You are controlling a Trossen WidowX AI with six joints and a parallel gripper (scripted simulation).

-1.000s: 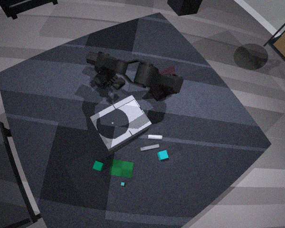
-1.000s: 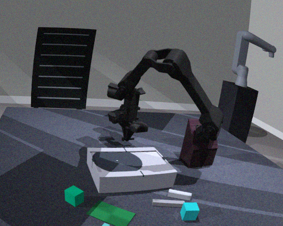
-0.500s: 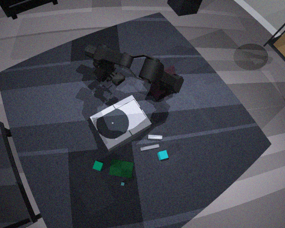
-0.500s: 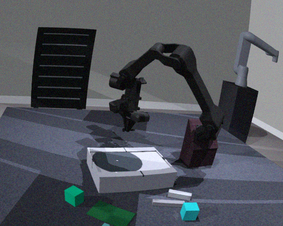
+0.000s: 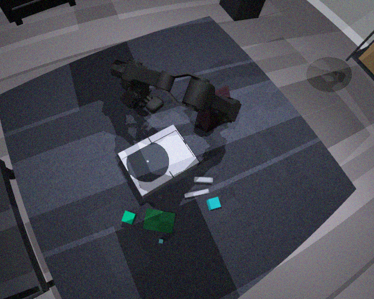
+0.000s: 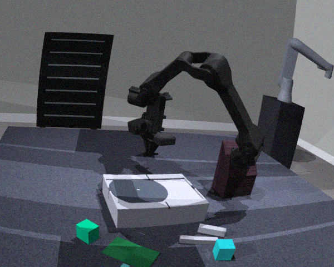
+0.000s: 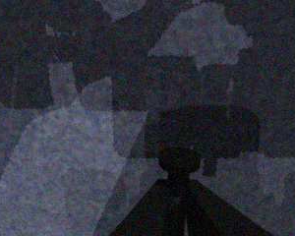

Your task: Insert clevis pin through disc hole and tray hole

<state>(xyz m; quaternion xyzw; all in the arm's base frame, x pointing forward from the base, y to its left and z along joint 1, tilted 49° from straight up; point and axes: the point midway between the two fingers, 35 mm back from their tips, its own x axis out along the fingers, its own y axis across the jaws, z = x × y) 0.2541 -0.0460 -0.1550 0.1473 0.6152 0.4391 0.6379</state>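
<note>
The dark aluminium disc lies 70 mm ahead of my gripper tip, 230 mm to the left of it and 10 mm below it. Round my gripper tip: clevis pin 10 mm behind, 10 mm above; then rimmed steel tray 30 mm ahead, 240 mm to the left, 20 mm below; then green cube 210 mm ahead, 400 mm to the left, 40 mm below.
</note>
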